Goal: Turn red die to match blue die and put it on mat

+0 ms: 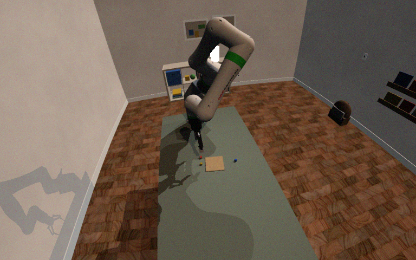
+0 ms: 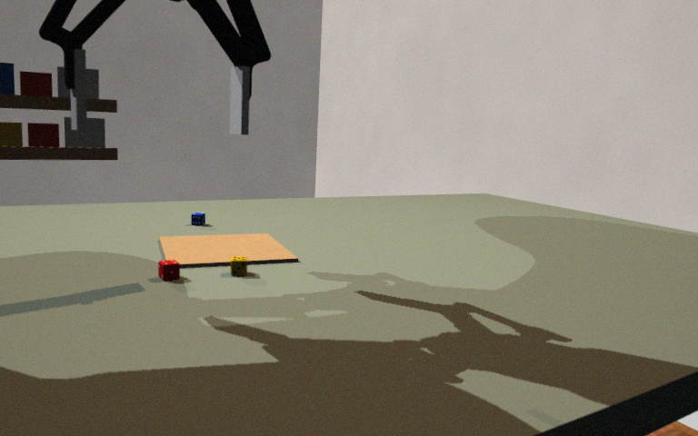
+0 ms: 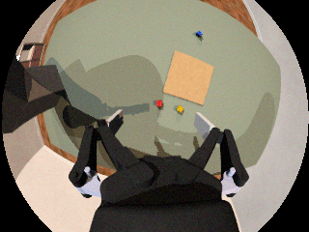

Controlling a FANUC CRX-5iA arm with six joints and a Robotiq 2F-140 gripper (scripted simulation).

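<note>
Now: hand 14 cm above the red die. Also, from my hand: blue die (3 cm ahead, 28 cm to the left, 14 cm below); then tan mat (6 cm ahead, 11 cm to the left, 15 cm below); then yellow die (7 cm ahead, 1 cm to the left, 14 cm below).
</note>
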